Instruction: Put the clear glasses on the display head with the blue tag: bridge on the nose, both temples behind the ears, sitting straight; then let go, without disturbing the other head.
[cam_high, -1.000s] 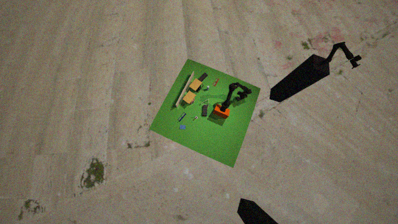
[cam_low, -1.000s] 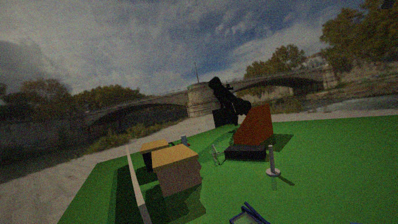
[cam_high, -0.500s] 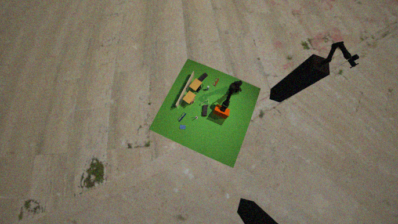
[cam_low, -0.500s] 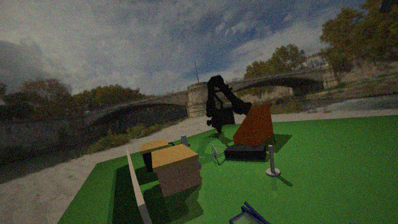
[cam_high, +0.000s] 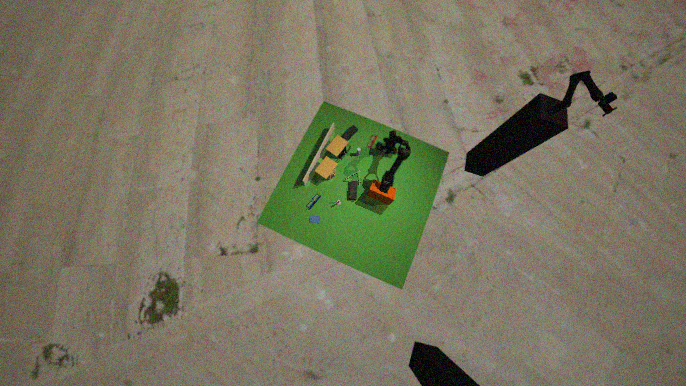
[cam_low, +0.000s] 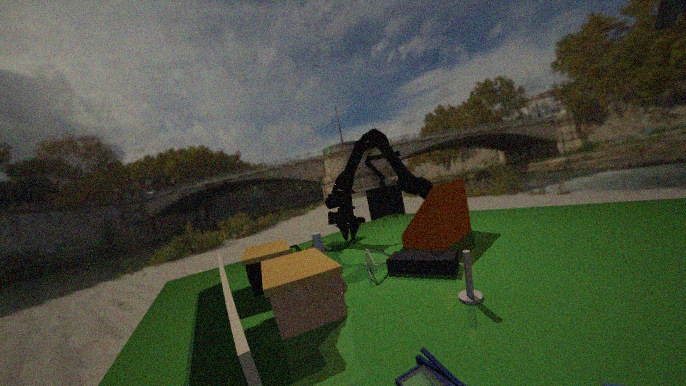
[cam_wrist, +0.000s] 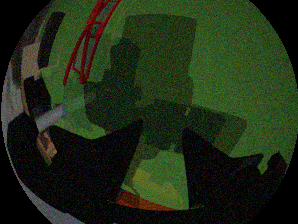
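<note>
My gripper tip is now 55 cm to the right of the grey peg, 24 cm short of it and 2 cm below it. From my gripper tip the other things lie so: small blue square: 74 cm to the left, 39 cm ahead, 1 cm below; then pale strip: 53 cm ahead, 19 cm to the left, 5 cm above; then display head: 40 cm ahead, 33 cm to the left, 5 cm above.
</note>
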